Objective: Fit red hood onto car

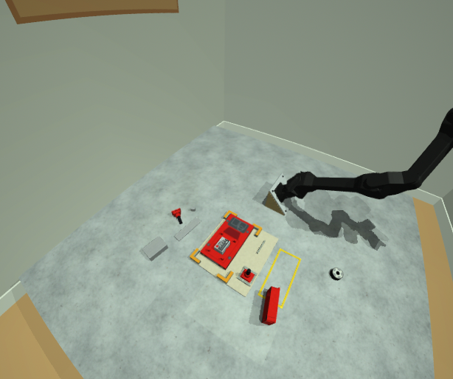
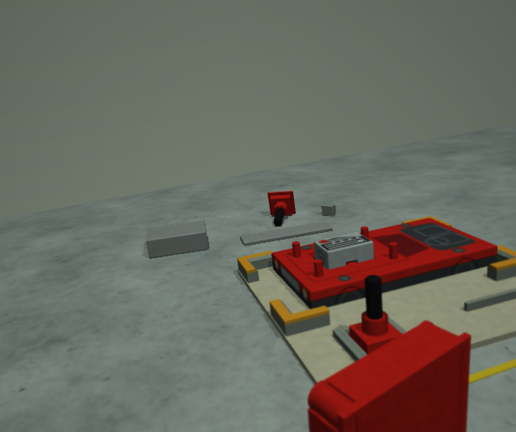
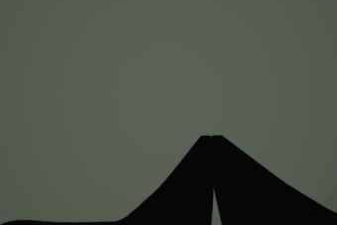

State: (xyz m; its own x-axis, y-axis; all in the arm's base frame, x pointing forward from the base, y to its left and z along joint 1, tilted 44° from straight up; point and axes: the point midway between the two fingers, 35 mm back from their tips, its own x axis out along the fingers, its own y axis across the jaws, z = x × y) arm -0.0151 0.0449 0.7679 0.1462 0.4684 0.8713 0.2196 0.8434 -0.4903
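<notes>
The red hood lies 560 mm below my gripper tip, 430 mm to the right of it and 430 mm ahead of it. Round my gripper tip: small wheel 580 mm below, 280 mm to the right, 200 mm ahead; grey strip 830 mm to the right, 590 mm below, 370 mm ahead; engine block 660 mm to the right, 570 mm below, 350 mm ahead.
</notes>
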